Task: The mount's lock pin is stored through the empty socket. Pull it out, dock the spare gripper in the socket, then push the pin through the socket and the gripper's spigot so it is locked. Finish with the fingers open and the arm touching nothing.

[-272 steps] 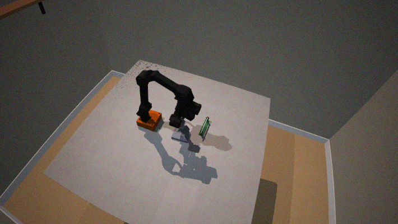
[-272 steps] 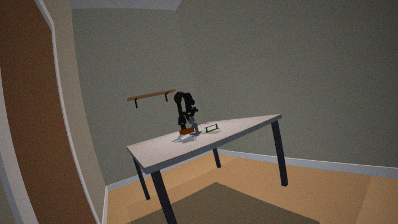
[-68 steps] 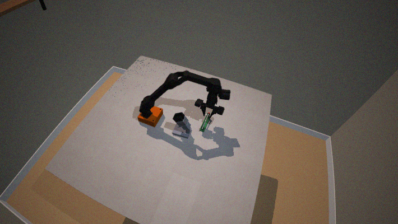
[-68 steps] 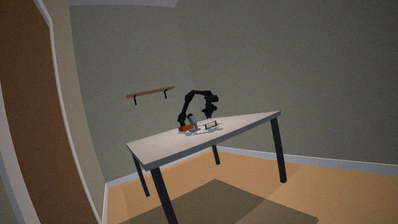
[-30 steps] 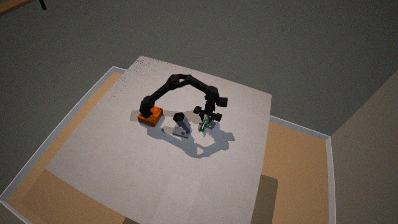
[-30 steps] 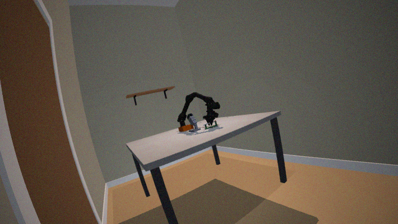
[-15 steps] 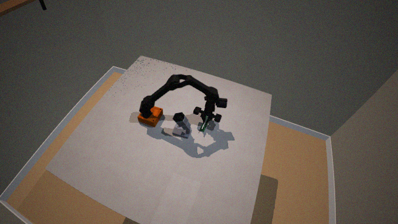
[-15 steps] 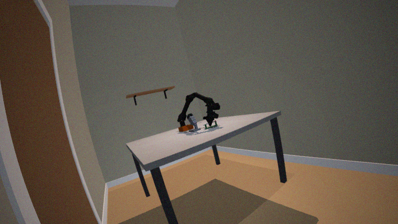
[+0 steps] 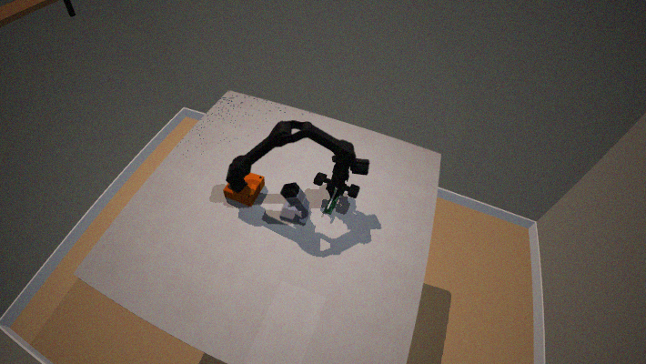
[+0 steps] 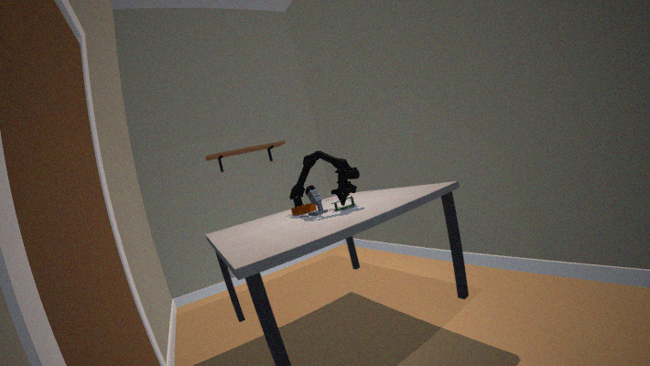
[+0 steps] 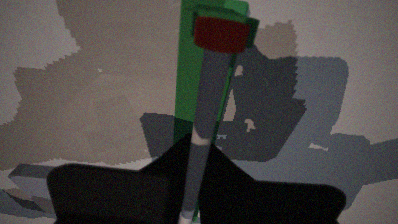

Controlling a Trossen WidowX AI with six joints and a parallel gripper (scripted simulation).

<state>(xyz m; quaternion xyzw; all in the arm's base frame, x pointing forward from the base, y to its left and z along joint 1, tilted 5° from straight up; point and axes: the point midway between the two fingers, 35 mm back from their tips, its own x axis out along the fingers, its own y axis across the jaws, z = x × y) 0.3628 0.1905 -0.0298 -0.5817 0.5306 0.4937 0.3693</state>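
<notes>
Now: gripper tip 10 mm to the right of the green pin rest and 10 mm below it. Also, from my gripper tip: spare gripper 100 mm behind, 140 mm to the right, 100 mm above; mount 90 mm behind, 130 mm to the right, 40 mm above.
</notes>
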